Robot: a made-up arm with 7 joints. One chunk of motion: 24 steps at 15 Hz.
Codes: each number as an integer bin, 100 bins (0 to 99) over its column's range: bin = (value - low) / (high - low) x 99, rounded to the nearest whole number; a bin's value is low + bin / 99 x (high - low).
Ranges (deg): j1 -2.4..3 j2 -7.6..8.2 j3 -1.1..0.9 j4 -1.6..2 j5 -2..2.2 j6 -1..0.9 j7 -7.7..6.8
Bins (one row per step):
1: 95 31 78 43 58 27 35
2: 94 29 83 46 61 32 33
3: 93 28 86 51 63 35 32
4: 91 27 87 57 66 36 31
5: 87 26 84 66 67 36 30
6: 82 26 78 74 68 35 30
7: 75 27 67 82 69 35 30
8: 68 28 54 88 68 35 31
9: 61 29 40 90 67 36 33
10: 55 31 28 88 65 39 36
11: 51 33 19 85 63 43 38
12: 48 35 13 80 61 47 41
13: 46 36 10 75 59 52 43
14: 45 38 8 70 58 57 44
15: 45 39 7 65 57 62 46
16: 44 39 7 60 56 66 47
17: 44 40 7 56 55 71 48
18: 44 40 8 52 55 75 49
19: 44 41 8 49 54 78 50
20: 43 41 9 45 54 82 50
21: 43 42 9 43 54 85 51
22: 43 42 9 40 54 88 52
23: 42 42 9 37 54 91 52
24: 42 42 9 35 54 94 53
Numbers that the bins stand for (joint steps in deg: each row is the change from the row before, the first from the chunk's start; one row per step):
1: 2.782 -2.653 0.476 -0.036 0.461 -0.482 -2.574
2: 2.727 -2.972 0.577 0.073 0.588 -0.386 -2.867
3: 2.673 -3.131 0.637 0.255 0.673 -0.328 -3.013
4: 2.564 -3.291 0.658 0.473 0.800 -0.309 -3.160
5: 2.345 -3.451 0.597 0.800 0.842 -0.309 -3.306
6: 2.073 -3.451 0.476 1.091 0.885 -0.328 -3.306
7: 1.691 -3.291 0.254 1.382 0.927 -0.328 -3.306
8: 1.309 -3.131 -0.009 1.600 0.885 -0.328 -3.160
9: 0.927 -2.972 -0.292 1.673 0.842 -0.309 -2.867
10: 0.600 -2.653 -0.534 1.600 0.758 -0.252 -2.427
11: 0.382 -2.333 -0.716 1.491 0.673 -0.175 -2.134
12: 0.218 -2.014 -0.837 1.309 0.588 -0.098 -1.695
13: 0.109 -1.855 -0.898 1.127 0.503 -0.002 -1.402
14: 0.055 -1.535 -0.938 0.945 0.461 0.094 -1.256
15: 0.055 -1.376 -0.959 0.764 0.418 0.190 -0.963
16: 0.000 -1.376 -0.959 0.582 0.376 0.267 -0.816
17: 0.000 -1.216 -0.959 0.436 0.333 0.363 -0.670
18: 0.000 -1.216 -0.938 0.291 0.333 0.439 -0.523
19: 0.000 -1.057 -0.938 0.182 0.291 0.497 -0.377
20: -0.055 -1.057 -0.918 0.036 0.291 0.574 -0.377
21: -0.055 -0.897 -0.918 -0.036 0.291 0.631 -0.230
22: -0.055 -0.897 -0.918 -0.145 0.291 0.689 -0.084
23: -0.109 -0.897 -0.918 -0.255 0.291 0.746 -0.084
24: -0.109 -0.897 -0.918 -0.327 0.291 0.804 0.063

